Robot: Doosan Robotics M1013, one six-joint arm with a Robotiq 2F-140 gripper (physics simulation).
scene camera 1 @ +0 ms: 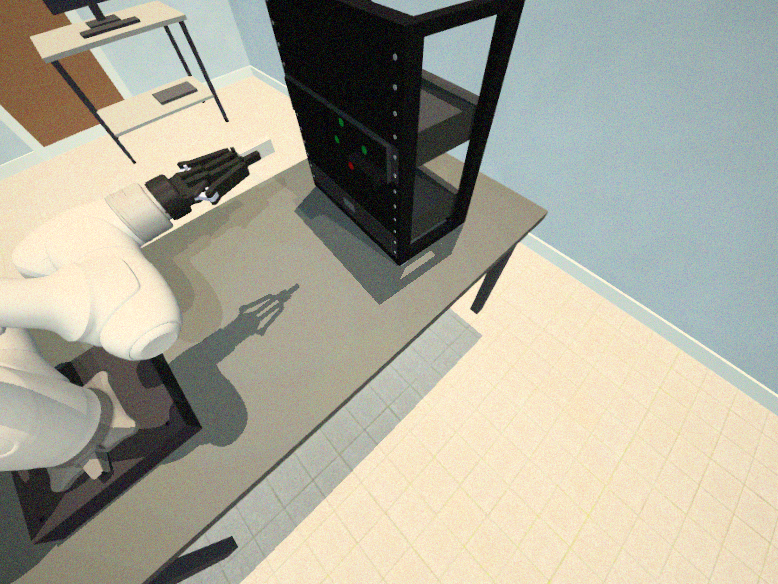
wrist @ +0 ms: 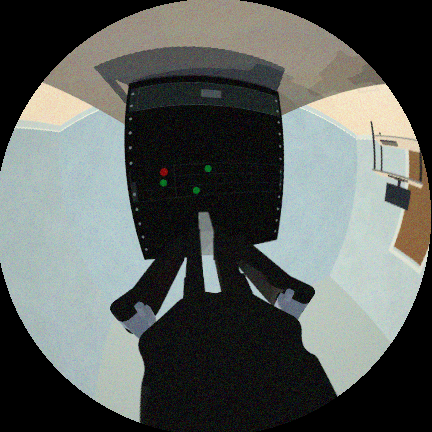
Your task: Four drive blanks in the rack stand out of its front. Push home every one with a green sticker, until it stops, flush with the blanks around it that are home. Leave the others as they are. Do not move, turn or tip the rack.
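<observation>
The black rack (scene camera 1: 407,213) (wrist: 240,102) stands upright on the table. Its dark front carries three green stickers, an upper one (scene camera 1: 341,121) (wrist: 196,190), one just below it in the scene view (scene camera 1: 336,139) (wrist: 208,168) and one nearer the right post in that view (scene camera 1: 363,150) (wrist: 163,183). A red sticker (scene camera 1: 351,165) (wrist: 163,172) sits beside the last. The blanks' edges are too dark to tell how far each stands out. My gripper (scene camera 1: 256,155) (wrist: 203,220) is shut and empty, in front of the rack and apart from it, its tips pointing toward the front.
The rack stands on the grey-brown table (scene camera 1: 339,326), whose shadowed surface lies below my arm. My arm's base is on a dark plate (scene camera 1: 179,402) at the left. A side desk (scene camera 1: 113,28) with a monitor stands behind. A blue wall (scene camera 1: 628,157) is beyond the rack.
</observation>
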